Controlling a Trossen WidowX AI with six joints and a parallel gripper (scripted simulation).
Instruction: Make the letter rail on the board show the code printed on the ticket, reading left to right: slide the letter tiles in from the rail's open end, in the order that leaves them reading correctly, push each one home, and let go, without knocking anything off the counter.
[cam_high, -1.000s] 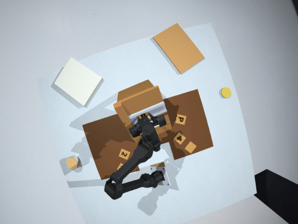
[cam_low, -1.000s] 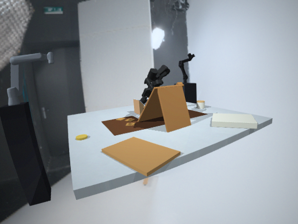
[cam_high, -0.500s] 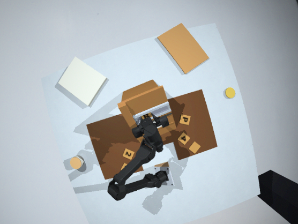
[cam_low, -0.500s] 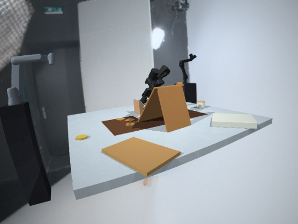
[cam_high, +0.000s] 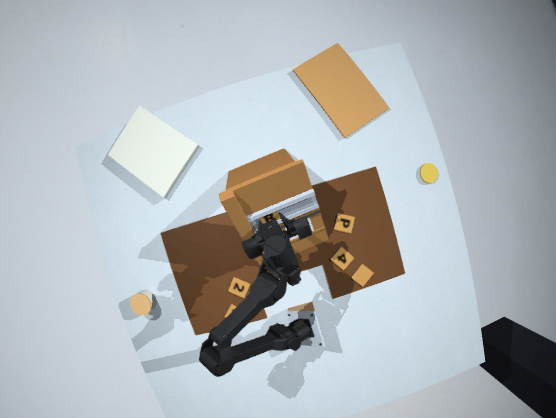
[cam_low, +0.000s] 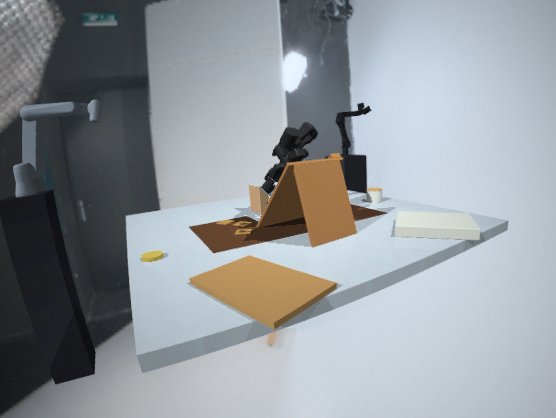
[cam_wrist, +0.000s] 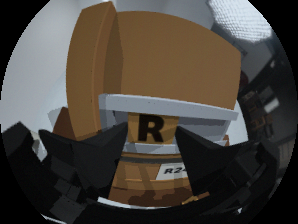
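The white ticket lies 6 cm behind my gripper tip, 7 cm to the right of it and 8 cm below it. Also, from my gripper tip: brown mat 17 cm behind, 1 cm to the left, 16 cm below; orange slab 34 cm ahead, 36 cm to the right, 16 cm below; cream slab 34 cm ahead, 32 cm to the left, 14 cm below.
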